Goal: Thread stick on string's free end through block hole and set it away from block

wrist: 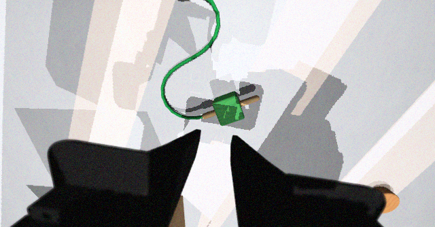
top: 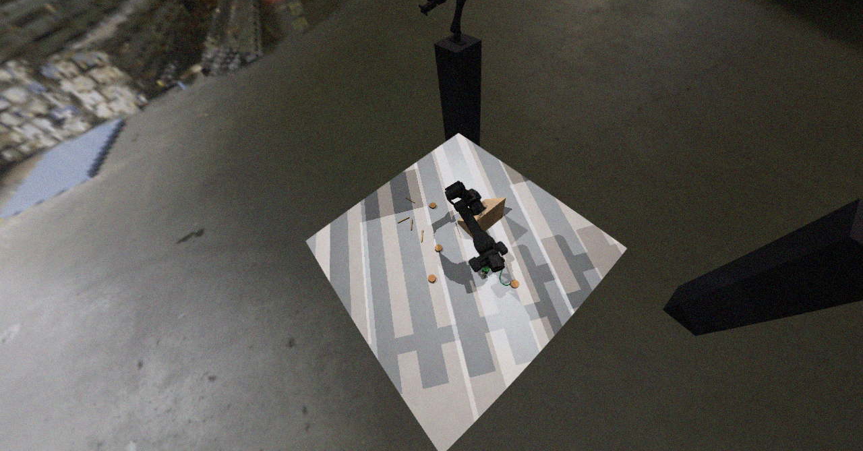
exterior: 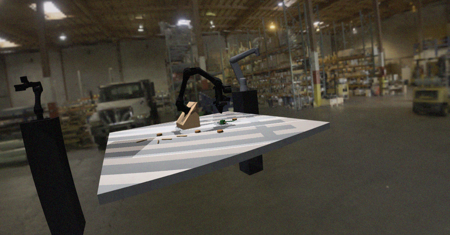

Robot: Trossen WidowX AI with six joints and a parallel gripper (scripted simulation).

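Right now my gripper tip is 10 mm short of the green cube and 70 mm above it. Also, from my gripper tip: thin wooden stick: 70 mm below; round wooden button: 40 mm behind, 150 mm to the left, 80 mm below.
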